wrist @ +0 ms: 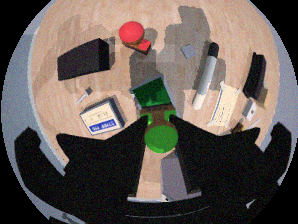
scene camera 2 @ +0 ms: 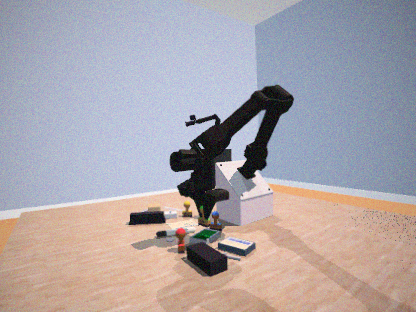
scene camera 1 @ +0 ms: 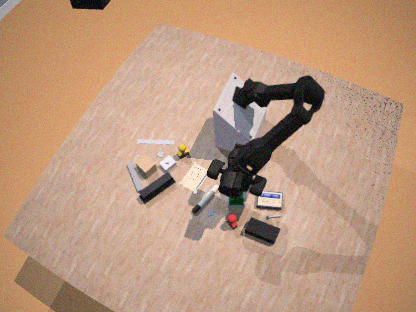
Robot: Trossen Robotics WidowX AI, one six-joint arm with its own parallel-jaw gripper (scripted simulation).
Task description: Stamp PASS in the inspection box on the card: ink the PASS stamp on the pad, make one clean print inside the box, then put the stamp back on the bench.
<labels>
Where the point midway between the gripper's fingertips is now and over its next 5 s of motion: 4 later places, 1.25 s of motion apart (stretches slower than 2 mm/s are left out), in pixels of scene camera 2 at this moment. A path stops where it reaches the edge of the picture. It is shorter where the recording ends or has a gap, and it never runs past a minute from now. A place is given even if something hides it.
The gripper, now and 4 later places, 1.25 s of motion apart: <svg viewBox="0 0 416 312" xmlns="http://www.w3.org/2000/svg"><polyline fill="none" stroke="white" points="204,218 204,226 204,227 204,213 190,204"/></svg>
</labels>
